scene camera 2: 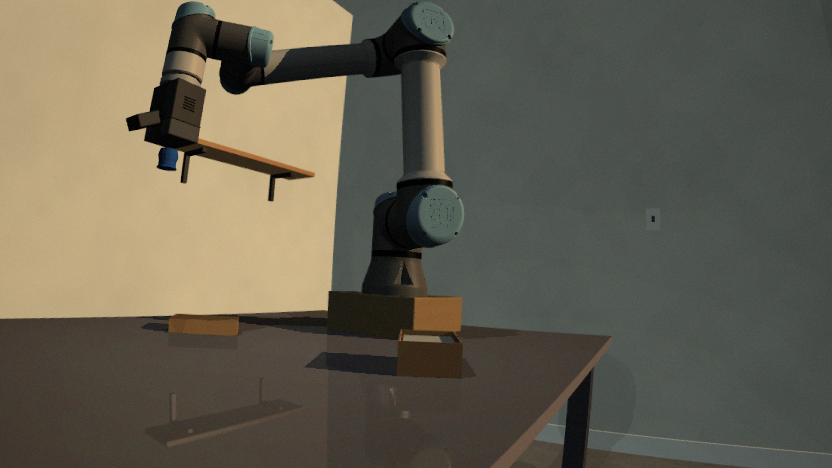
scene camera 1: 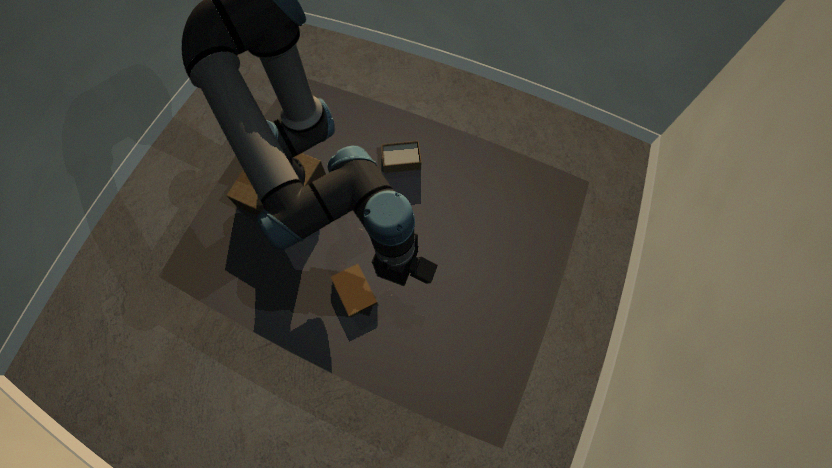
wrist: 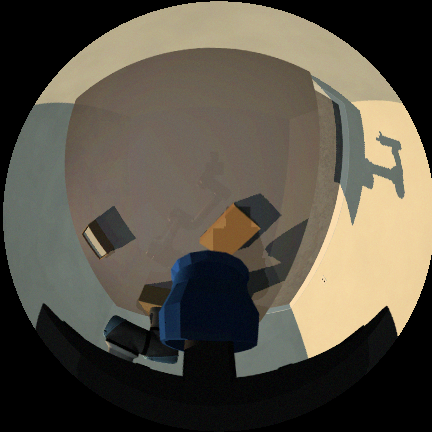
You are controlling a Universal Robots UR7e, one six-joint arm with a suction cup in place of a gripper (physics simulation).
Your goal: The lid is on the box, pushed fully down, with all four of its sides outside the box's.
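Frame: origin at the arm's base, x back, y right, z up, level; centimetres.
Where they show: end effector, tool point: [scene camera 2: 166, 168] [wrist: 209, 280]; arm's base, origin of the base link: [scene camera 2: 394, 294].
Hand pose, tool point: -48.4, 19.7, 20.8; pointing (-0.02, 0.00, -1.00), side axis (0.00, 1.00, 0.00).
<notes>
Each offset is from my tool point to the top centre of the thing, as dx, dy, dz. Level surfaces: height alone.
The box {+17.1, -43.4, -24.7} [scene camera 1: 400, 164] [scene camera 2: 429, 358] [wrist: 104, 239] is brown with an open top and a pale inside, and stands upright on the table. The lid {+13.8, +3.8, -26.8} [scene camera 1: 354, 291] [scene camera 2: 203, 325] [wrist: 230, 230] is an orange-brown block shape lying on the table, apart from the box, with its closed flat face up. My gripper, a blue suction cup [scene camera 2: 167, 159] [wrist: 210, 300], hangs high above the table with nothing on it. In the wrist view the lid shows just beyond the cup. In scene camera 1 the cup is hidden under the wrist. The lid's underside is hidden.
The arm's base stands on a wooden block [scene camera 1: 244, 193] [scene camera 2: 372, 314] [wrist: 154, 296] on the table {dz -29.4} [scene camera 1: 465, 325] [scene camera 2: 261, 372] [wrist: 190, 100]. A wall shelf [scene camera 2: 250, 159] shows behind the arm in scene camera 2. The box stands near one table edge.
</notes>
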